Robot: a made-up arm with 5 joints.
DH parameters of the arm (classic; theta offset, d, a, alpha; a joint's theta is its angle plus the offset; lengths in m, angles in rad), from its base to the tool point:
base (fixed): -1.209 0 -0.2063 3.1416
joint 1: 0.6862 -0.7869 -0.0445 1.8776
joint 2: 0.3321 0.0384 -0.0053 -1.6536
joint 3: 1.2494 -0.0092 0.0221 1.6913
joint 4: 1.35 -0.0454 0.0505 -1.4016
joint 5: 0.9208 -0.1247 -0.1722 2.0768
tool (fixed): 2.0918 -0.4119 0 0
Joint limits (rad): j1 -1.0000..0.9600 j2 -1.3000..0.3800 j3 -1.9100..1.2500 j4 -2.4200..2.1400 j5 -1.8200..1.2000
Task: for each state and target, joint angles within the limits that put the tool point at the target. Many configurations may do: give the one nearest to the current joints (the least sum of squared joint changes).
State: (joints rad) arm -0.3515 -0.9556 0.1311 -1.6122 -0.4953
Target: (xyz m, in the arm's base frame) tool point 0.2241 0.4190 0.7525
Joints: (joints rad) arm -0.8646 -0.9172 0.2101 -1.4207 0.1629
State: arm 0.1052 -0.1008 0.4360 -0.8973 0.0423
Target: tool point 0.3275 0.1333 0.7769
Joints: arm 0.2098 -0.2589 0.4864 -1.3480 -0.1205
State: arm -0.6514 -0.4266 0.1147 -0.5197 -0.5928
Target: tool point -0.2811 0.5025 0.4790
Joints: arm -1.0000 -0.6009 0.1319 -0.6538 -1.4927
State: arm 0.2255 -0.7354 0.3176 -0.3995 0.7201
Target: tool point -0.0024 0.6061 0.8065
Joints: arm -0.4977 -1.1340 -0.3581 -0.3031 -0.0142
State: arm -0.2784 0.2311 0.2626 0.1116 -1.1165
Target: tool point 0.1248 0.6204 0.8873
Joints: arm -0.0469 -0.1576 0.1462 -0.0701 -1.0152
